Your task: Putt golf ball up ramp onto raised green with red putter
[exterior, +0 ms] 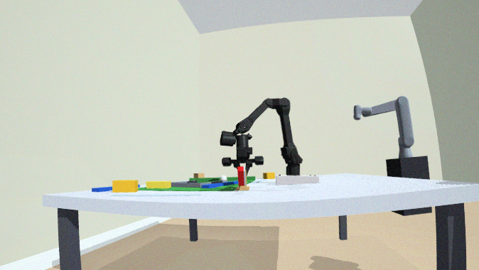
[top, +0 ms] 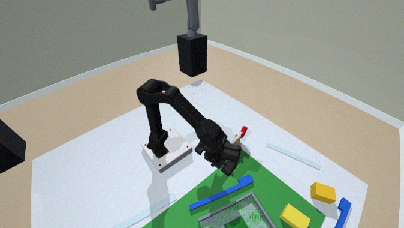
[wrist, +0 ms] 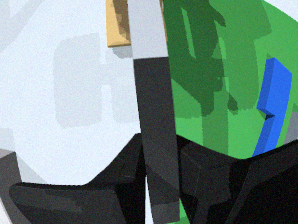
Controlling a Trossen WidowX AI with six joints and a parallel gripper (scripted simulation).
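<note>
Right now my gripper tip is 2 cm past the tan putter stand and 13 cm to the right of it. From my gripper tip the other things lie so: white golf ball 18 cm ahead, 39 cm to the right, 1 cm below.
</note>
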